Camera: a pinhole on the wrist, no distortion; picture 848 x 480 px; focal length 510.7 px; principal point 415.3 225.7 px. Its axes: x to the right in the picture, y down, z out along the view. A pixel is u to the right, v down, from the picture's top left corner.
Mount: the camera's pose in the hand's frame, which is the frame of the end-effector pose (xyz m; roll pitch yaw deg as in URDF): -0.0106 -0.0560 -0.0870 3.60 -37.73 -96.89
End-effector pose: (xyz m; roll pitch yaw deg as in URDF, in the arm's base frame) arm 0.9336 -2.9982 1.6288 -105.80 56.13 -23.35
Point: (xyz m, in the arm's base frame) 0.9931 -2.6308 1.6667
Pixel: 804 155
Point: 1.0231 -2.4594 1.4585
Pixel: 685 315
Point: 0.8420 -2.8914 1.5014
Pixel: 326 295
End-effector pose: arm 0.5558 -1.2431 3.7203 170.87 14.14 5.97
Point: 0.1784 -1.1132 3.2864
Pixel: outside the picture
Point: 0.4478 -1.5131 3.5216
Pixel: 422 137
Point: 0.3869 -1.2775 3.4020
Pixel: 792 143
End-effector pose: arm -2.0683 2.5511 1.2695 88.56 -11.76 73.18
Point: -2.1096 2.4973 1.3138
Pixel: 223 20
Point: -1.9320 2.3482 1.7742
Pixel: 176 164
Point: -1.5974 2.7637 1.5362
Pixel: outside the picture
